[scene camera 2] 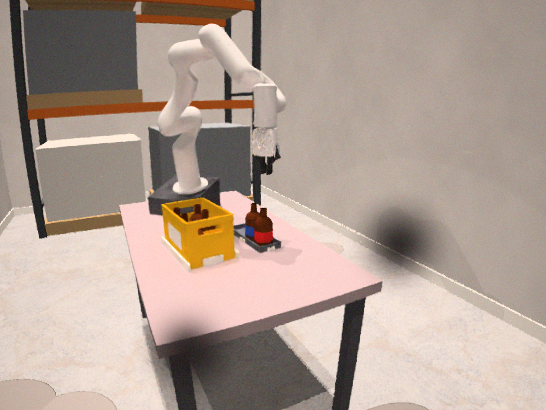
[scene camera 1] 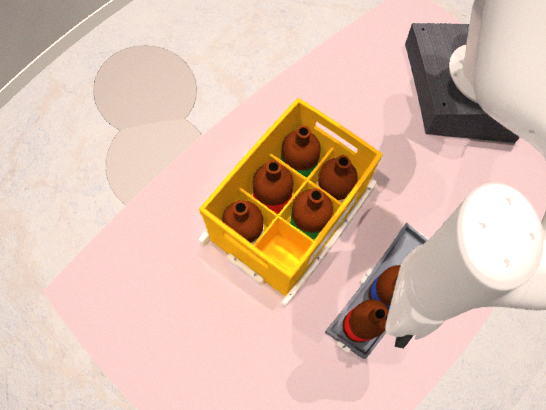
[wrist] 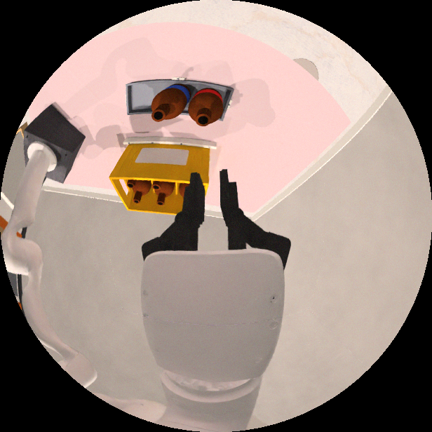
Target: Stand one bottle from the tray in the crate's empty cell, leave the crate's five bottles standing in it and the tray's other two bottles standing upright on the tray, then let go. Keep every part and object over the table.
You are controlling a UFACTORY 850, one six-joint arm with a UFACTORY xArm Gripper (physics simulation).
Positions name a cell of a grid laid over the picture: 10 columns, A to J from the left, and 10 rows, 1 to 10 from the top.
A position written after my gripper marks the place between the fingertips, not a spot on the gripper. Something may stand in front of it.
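My gripper (scene camera 1: H8) is visible, and my gripper is visible in the wrist view (wrist: E5) too. A red-label bottle (scene camera 1: G8) is visible. A blue-banded bottle (scene camera 1: H8) is visible, and the blue-banded bottle appears in the wrist view (wrist: D3) too.
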